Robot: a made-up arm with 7 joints.
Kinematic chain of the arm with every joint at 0, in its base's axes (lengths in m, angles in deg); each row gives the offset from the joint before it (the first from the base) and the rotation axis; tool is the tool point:
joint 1: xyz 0 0.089 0 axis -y
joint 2: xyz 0 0.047 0 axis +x
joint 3: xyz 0 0 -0.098 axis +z
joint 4: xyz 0 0 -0.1 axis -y
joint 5: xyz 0 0 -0.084 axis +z
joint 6: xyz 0 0 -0.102 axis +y
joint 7: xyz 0 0 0 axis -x
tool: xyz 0 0 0
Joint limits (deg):
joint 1: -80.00..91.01
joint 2: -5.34..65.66
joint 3: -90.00..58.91
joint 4: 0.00..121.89
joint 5: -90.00..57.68
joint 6: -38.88..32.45
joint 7: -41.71..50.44
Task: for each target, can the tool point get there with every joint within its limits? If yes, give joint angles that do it. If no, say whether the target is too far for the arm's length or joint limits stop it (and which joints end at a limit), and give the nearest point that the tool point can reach.
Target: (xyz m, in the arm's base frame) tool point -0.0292 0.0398 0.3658
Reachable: no: joint limits stop it (at a limit: joint 1, joint 2) | nearest point 0.1002 0.0843 0.1587 | short by 0.248 m
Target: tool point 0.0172 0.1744 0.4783
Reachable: no: too far | nearest point 0.0755 0.2538 0.1786 | short by 0.315 m
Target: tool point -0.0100 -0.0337 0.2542
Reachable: no: joint limits stop it (at a limit: joint 1, joint 2) | nearest point 0.0897 0.0391 0.1335 | short by 0.173 m
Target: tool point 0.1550 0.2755 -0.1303
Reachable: yes | joints -14.57 55.32 2.42 100.43 -59.39 1.28 26.27
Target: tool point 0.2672 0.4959 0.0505
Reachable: no: too far | nearest point 0.2269 0.4415 0.0374 | short by 0.069 m
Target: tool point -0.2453 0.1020 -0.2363
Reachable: yes | joints -55.81 18.51 -67.46 53.92 -59.98 -23.19 7.13
